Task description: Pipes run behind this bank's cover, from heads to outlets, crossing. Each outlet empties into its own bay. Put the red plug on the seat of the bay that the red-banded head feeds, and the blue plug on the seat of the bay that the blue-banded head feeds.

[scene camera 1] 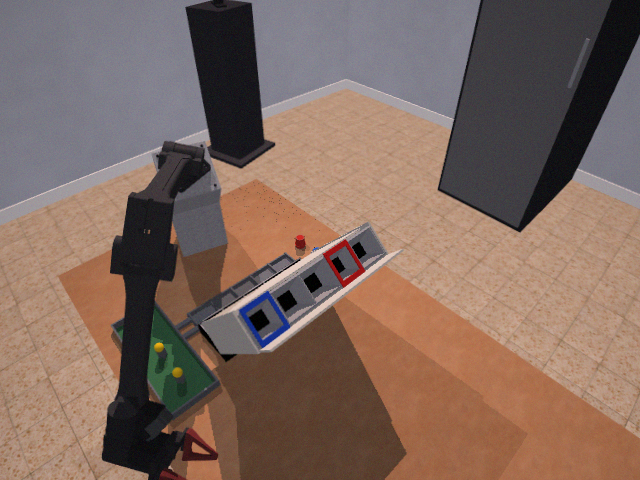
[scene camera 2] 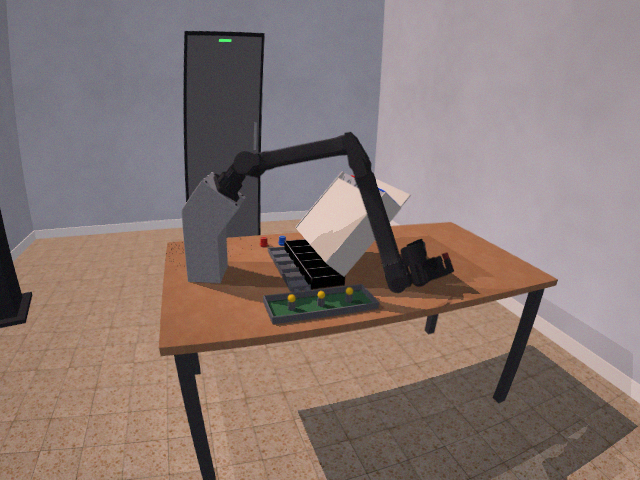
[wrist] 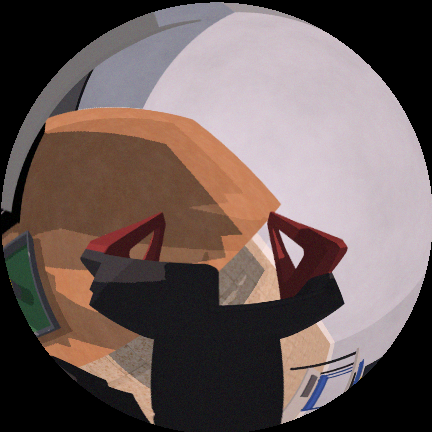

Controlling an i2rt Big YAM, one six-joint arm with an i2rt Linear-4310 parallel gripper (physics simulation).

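Places are measured from the arm's base along level axes (x ahead, y up, z right), in centimetres.
Pixels of known places: gripper, fingertip midpoint: (scene camera 1: 210,473) (scene camera 2: 437,264) (wrist: 215,217); arm's base at its link origin: (scene camera 2: 224,189).
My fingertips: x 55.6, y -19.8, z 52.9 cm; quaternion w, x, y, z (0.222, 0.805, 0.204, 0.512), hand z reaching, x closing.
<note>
Ahead of a thing's pixels: the offset from my fingertips to its top centre. "spot": to the spot under its first point. Level surfaces: height alone.
The red plug {dx -30.5, dy -9.7, dz -73.6 cm} (scene camera 1: 299,241) (scene camera 2: 263,241) stands on the table behind the bank. The blue plug (scene camera 1: 315,250) (scene camera 2: 282,240) is beside it, mostly hidden by the bank in scene camera 1. The bank's pale cover (scene camera 1: 227,333) (scene camera 2: 336,222) is tilted, with several square heads. The blue band {spot: dx -0.7, dy +16.0, dz -23.9 cm} (scene camera 1: 276,336) frames the head at the end by the green tray; the red band {spot: dx +4.6, dy +16.1, dz -45.9 cm} (scene camera 1: 354,277) frames the second from the other end. Grey bays {spot: dx -36.7, dy -13.2, dz -40.3 cm} (scene camera 2: 286,276) lie in a row beside black compartments {spot: dx -27.1, dy -11.6, dz -26.3 cm} (scene camera 2: 328,282). The pipes are hidden. My gripper (scene camera 1: 199,469) (scene camera 2: 448,262) (wrist: 215,217) is open and empty, away from both plugs.
A green tray {spot: dx -42.6, dy -13.3, dz -22.4 cm} (scene camera 1: 165,330) (scene camera 2: 307,305) (wrist: 25,265) with three yellow-topped pegs lies near the bank's end. The arm's grey pedestal (scene camera 1: 201,227) (scene camera 2: 206,248) stands at one end of the table {dy -13.6 cm} (scene camera 2: 227,330). The arm passes above the tray's side. Dark cabinets stand on the floor beyond.
</note>
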